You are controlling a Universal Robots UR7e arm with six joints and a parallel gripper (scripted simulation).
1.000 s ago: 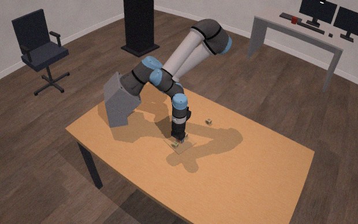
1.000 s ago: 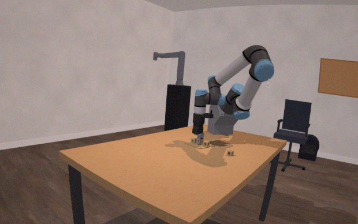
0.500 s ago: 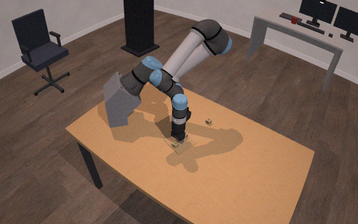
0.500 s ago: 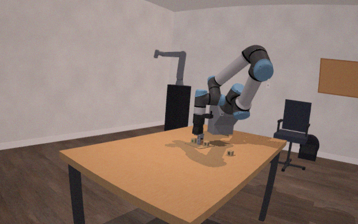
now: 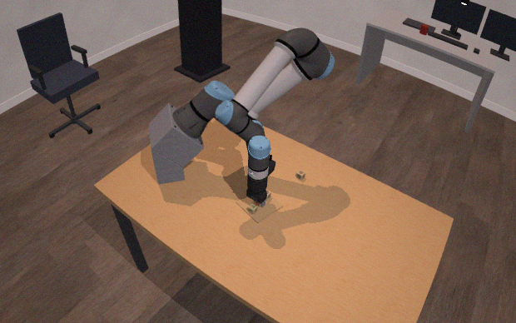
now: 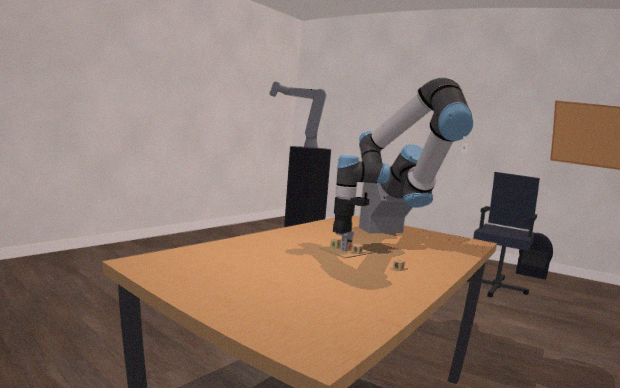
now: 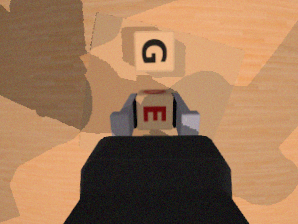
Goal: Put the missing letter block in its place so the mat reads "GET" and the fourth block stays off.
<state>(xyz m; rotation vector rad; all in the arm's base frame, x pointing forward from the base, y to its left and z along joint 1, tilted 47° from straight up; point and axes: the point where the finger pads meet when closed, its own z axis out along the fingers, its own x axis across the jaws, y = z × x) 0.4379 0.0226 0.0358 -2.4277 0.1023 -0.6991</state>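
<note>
Right now the thin tan mat is 20 mm below my hand. Also, from my hand: block 250 mm to the left, 30 mm ahead, 10 mm below.
</note>
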